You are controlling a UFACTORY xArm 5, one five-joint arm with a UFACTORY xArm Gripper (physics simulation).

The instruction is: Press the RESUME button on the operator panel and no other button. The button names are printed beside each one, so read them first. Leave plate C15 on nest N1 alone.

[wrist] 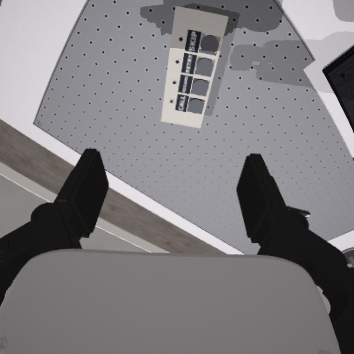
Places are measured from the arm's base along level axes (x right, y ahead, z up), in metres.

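Where they show: gripper, between the fingertips: (172, 168).
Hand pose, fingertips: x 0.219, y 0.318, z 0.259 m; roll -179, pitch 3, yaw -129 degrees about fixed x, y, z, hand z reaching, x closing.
Note:
After its pixels a point has its place.
The operator panel (171, 117) @[x 0.177, y 0.380, z 0.043 m], a beige block with round grey buttons in a row, lies at the top centre of the wrist view. The button at its near end (195, 105) @[x 0.172, y 0.335, z 0.046 m] is labelled CALL. The button beside it (200, 87) @[x 0.192, y 0.313, z 0.046 m] has a small blurred label (184, 84) @[x 0.208, y 0.330, z 0.044 m] that seems to read RESUME. The following button (204, 66) @[x 0.214, y 0.291, z 0.046 m] has a label too blurred to read surely. The far button (209, 43) @[x 0.235, y 0.270, z 0.046 m] is labelled SKIP. My gripper (172, 168) @[x 0.219, y 0.318, z 0.259 m] is open and empty, and the panel shows beyond its fingertips. A dark edge (299, 212) @[x -0.263, y 0.269, z -0.001 m] behind the right finger may be nest N1; plate C15 cannot be made out.
The panel stands on a grey perforated board (125, 125) @[x 0.201, y 0.488, z -0.009 m] with a white border. A black object (344, 82) @[x 0.052, y 0.101, z -0.001 m] stands at the right edge. Shadows fall across the board around and right of the panel. A brown wooden strip (135, 212) runs below the board's near edge.

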